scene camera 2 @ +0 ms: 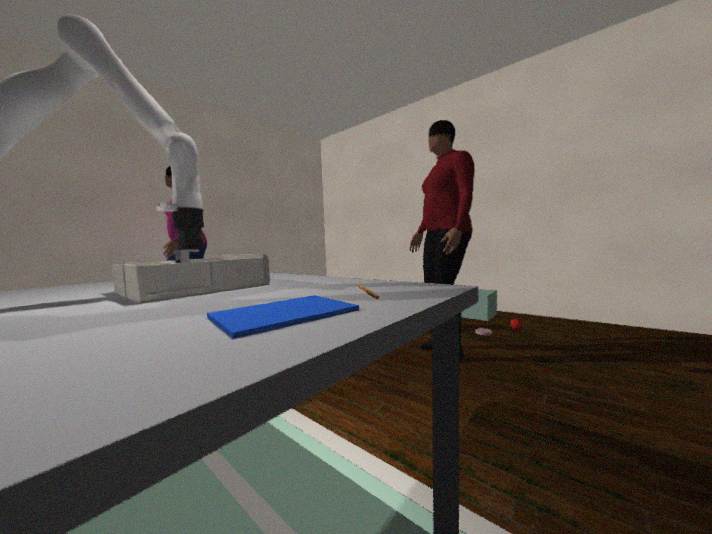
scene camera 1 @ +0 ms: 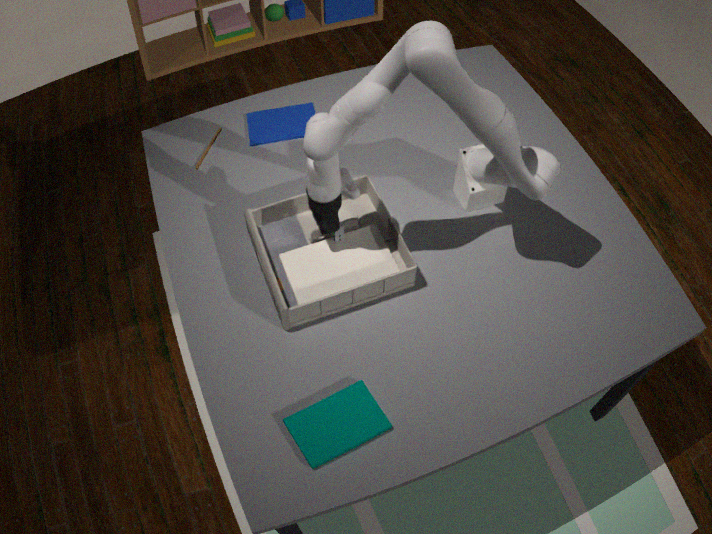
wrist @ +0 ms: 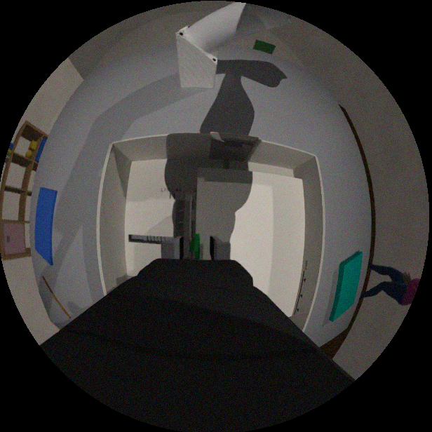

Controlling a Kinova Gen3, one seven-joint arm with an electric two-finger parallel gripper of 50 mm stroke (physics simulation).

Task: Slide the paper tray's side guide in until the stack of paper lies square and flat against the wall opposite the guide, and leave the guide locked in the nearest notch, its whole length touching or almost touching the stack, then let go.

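Frame: origin at the arm's base, x back, y right, z up, level; millimetres.
Seen in the pictures: gripper, fingertip midpoint: (scene camera 1: 336,234); arm's base, origin of the base link: (scene camera 1: 483,165).
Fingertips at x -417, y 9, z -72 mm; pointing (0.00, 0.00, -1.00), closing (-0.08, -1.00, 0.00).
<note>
Pixels of each thing's top centre, then the offset from my fingertips to it.
- cream paper tray, middle of its top: (scene camera 1: 327,235) (scene camera 2: 191,256) dx -34, dy -22, dz +44 mm
- paper, middle of its top: (scene camera 1: 340,266) dx -29, dy -82, dz -10 mm
- blue board, middle of its top: (scene camera 2: 284,309) (scene camera 1: 281,122) dx +45, dy +489, dz -44 mm
- thin brown stick, middle of its top: (scene camera 2: 366,289) (scene camera 1: 208,147) dx -191, dy +502, dz -45 mm
- teal board, middle of its top: (scene camera 1: 337,423) dx -204, dy -428, dz -34 mm
The cream paper tray (scene camera 1: 336,297) (scene camera 2: 172,281) (wrist: 111,200) sits on the table. The pale stack of paper (scene camera 1: 339,264) (wrist: 255,215) lies in its right part in the wrist view, reaching close to the right wall. A line runs lengthwise down the stack. The grey side guide (wrist: 188,215) runs along the stack's left edge, touching or nearly touching where visible. A green tab (wrist: 196,244) stands at the guide. My gripper (scene camera 1: 338,234) (scene camera 2: 185,255) (wrist: 197,244) is open, one finger on each side of the tab. The gripper body hides the guide's near end; locking cannot be told.
A notched strip (wrist: 147,238) lies left of the guide. A blue board (scene camera 1: 278,123) (scene camera 2: 281,314) (wrist: 46,225) and a thin brown stick (scene camera 1: 208,148) (scene camera 2: 368,291) lie beyond the tray. A teal board (scene camera 1: 338,424) (wrist: 347,286) lies on its other side. The arm's base (scene camera 1: 480,198) stands behind.
</note>
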